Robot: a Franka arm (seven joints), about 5 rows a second.
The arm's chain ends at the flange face. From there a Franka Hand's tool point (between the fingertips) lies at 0.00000 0.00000 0.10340 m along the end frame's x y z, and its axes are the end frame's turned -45 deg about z.
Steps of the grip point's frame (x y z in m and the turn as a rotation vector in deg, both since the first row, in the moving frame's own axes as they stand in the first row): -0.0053, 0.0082, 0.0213, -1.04, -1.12, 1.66; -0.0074, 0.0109, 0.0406, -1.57, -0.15, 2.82; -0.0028, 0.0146, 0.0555, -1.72, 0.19, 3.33; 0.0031, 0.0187, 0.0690, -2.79, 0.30, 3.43; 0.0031, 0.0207, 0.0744, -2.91, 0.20, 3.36; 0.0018, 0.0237, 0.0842, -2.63, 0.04, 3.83
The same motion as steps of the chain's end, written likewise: 0.0022, 0.0068, 0.0213, -1.53, -0.06, 1.66; 0.0007, 0.0107, 0.0406, -1.22, 1.00, 2.82; 0.0060, 0.0103, 0.0555, -1.08, 1.35, 3.33; 0.0116, 0.0077, 0.0691, -1.76, 2.18, 3.43; 0.0130, 0.0089, 0.0745, -1.92, 2.20, 3.36; 0.0147, 0.0121, 0.0843, -1.83, 1.89, 3.83
